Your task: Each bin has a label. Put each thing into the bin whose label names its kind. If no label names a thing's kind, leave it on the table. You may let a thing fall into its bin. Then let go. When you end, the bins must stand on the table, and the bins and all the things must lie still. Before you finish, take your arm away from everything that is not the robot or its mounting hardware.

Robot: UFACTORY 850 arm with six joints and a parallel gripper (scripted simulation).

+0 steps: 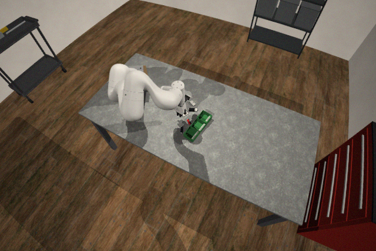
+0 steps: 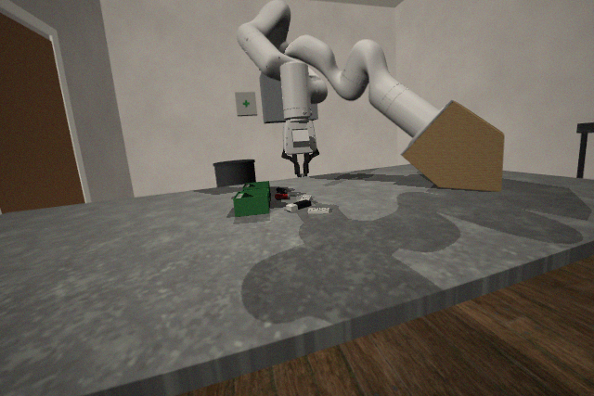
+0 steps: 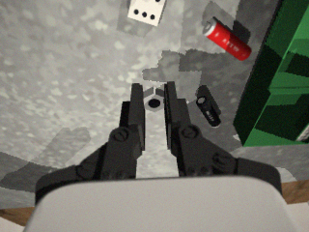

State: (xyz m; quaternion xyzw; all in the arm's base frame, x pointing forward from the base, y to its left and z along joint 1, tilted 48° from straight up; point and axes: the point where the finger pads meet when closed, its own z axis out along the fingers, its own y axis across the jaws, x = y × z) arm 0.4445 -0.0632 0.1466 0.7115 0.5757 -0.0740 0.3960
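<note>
My gripper is now 90 mm to the left of the black battery, 80 mm above it and 40 mm short of it. The rest, counted from my hand: white ring 20 mm below; then red cylinder 80 mm below, 70 mm ahead, 10 mm to the right.
</note>
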